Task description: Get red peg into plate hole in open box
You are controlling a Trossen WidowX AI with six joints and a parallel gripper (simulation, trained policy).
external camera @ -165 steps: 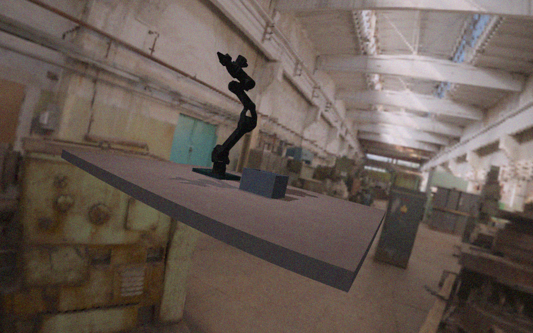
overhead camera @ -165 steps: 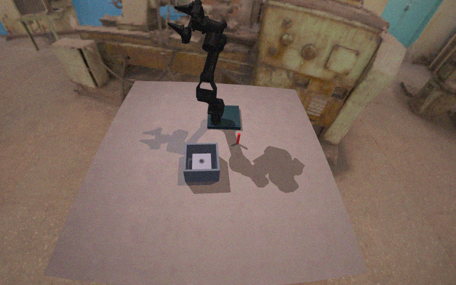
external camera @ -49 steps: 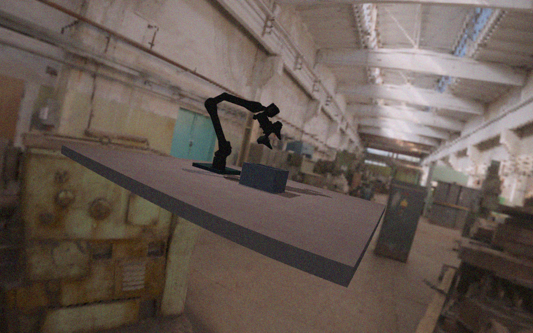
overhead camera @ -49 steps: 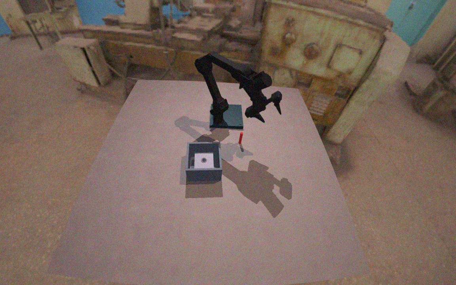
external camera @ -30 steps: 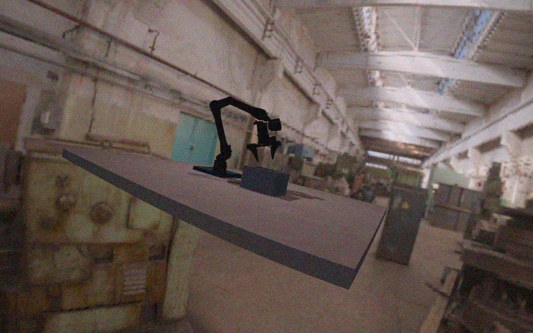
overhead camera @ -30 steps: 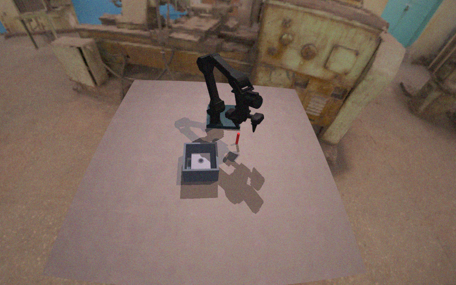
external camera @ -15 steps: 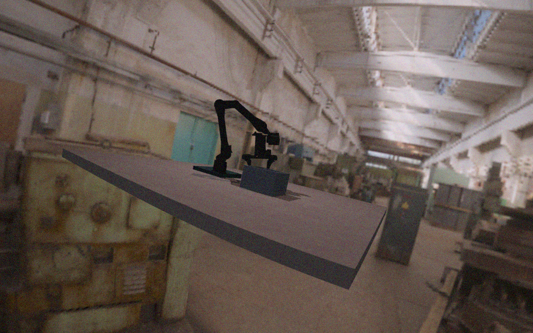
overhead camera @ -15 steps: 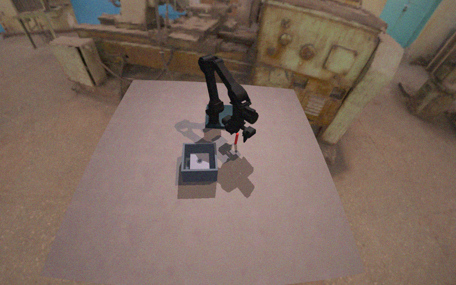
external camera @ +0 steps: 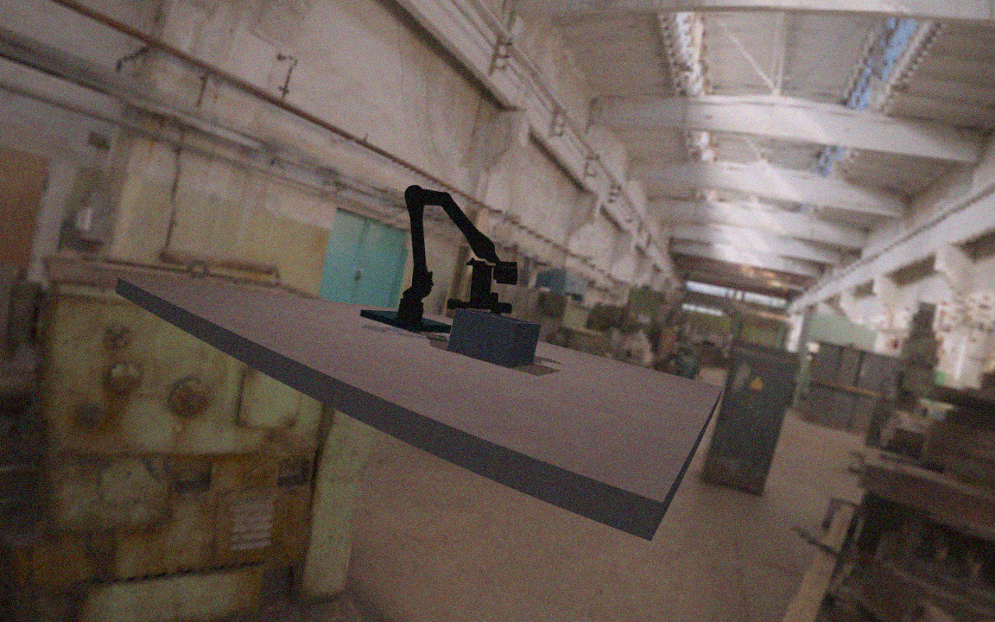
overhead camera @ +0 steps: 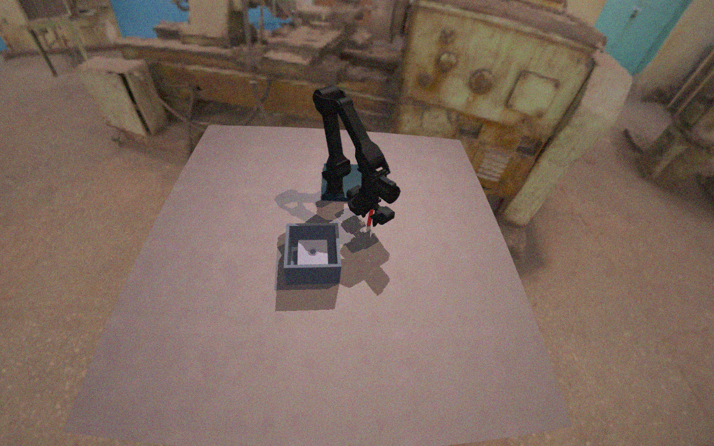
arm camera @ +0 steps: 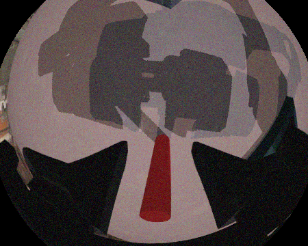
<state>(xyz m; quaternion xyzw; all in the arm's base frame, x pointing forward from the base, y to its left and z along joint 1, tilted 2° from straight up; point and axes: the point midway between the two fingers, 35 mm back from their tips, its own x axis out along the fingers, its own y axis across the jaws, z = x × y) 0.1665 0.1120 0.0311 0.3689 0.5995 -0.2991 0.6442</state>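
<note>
Right now my gripper tip is 200 mm to the left of the plate, 150 mm short of it and 30 mm below it. Also, from my gripper tip: blue box 200 mm to the right, 150 mm ahead, 10 mm above; then red peg 20 mm above.
</note>
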